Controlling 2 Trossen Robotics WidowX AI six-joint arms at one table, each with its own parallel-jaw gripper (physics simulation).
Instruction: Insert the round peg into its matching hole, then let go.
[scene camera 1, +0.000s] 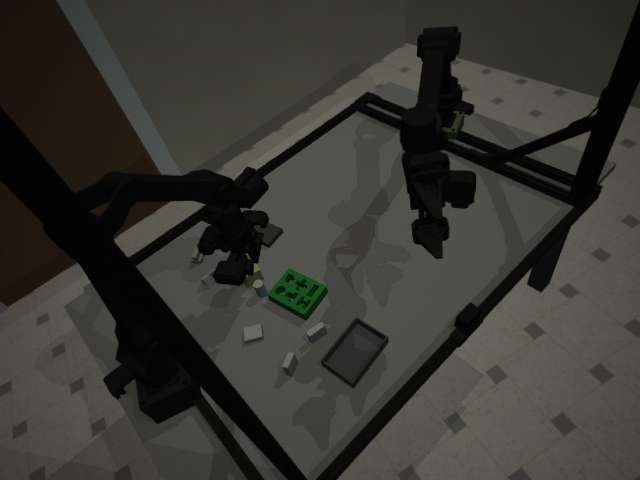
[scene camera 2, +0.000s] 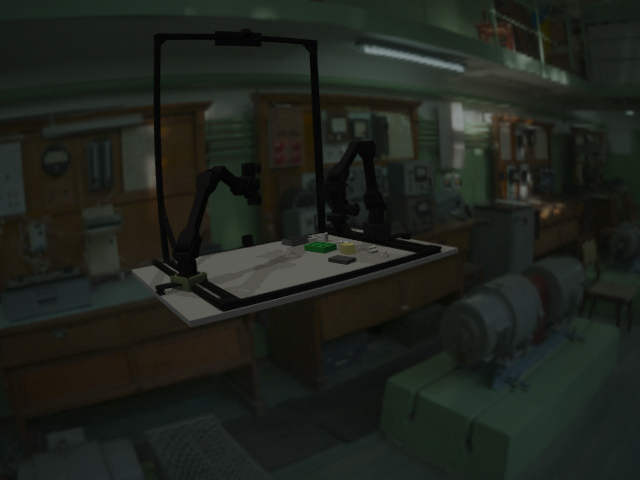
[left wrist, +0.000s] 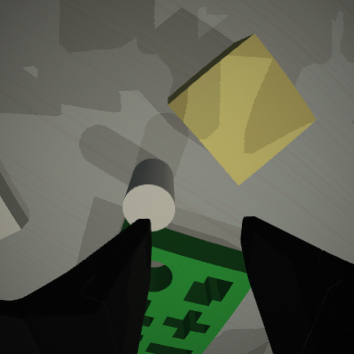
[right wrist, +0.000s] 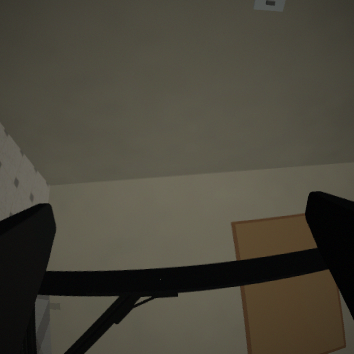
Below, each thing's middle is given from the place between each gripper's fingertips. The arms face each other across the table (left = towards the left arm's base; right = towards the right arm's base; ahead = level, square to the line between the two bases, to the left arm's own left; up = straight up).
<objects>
I see the round peg (left wrist: 150, 193) 50 mm below my left hand, 20 mm behind it and 10 mm to the left of it. Also, from my left hand: dark tray (scene camera 1: 350, 357): 290 mm behind, 60 mm below; then green hole board (scene camera 1: 315, 292): 90 mm behind, 60 mm below, 30 mm to the right; then yellow block (left wrist: 242, 107): 50 mm below, 40 mm ahead.
My right gripper is now 29 cm above the dark tray, 13 cm to the right of it and 10 cm short of it. Also, from my right hand: green hole board (30 cm ahead, 29 cm below, 10 cm to the left); round peg (37 cm ahead, 28 cm below, 15 cm to the left); yellow block (43 cm ahead, 28 cm below, 13 cm to the left).
</objects>
